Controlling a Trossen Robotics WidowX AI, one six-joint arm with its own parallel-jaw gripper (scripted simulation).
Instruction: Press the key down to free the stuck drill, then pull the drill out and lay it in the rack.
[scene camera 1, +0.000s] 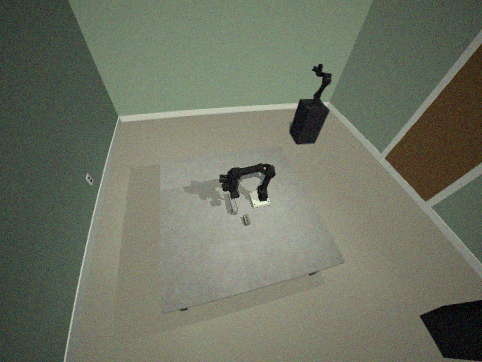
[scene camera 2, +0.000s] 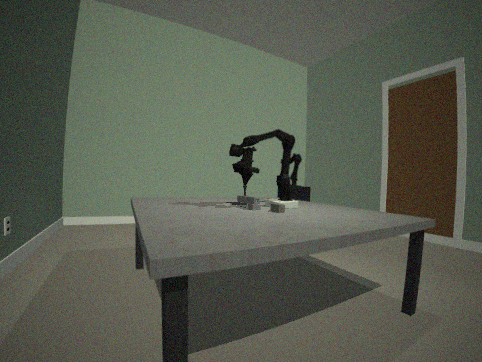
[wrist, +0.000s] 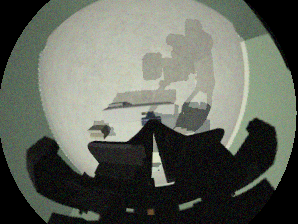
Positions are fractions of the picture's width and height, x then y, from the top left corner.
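Grey fixture block (wrist: 0.40, 0.50), my gripper (wrist: 0.51, 0.55), both in sight.
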